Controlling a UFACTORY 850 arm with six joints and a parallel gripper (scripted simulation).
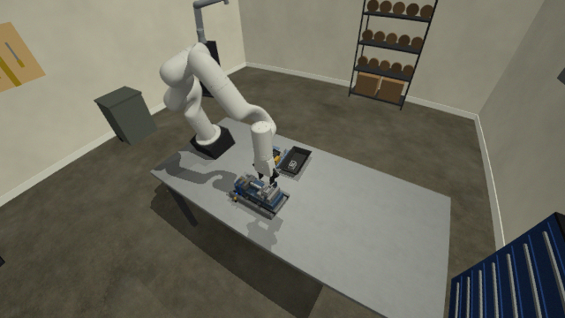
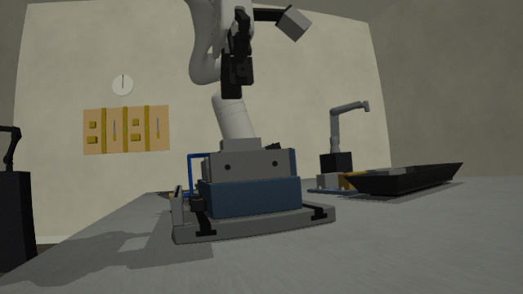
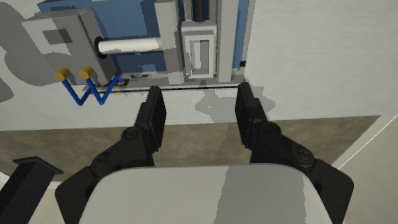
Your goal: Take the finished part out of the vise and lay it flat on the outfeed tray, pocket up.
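Right now my hand is 12 cm above the screw rod, 8 cm past it and 2 cm to the right of it. The rest, counted from my hand: blue fixture plate (36 cm to the left, 20 cm below, 12 cm behind); yellow block (31 cm to the left, 17 cm below, 8 cm behind).
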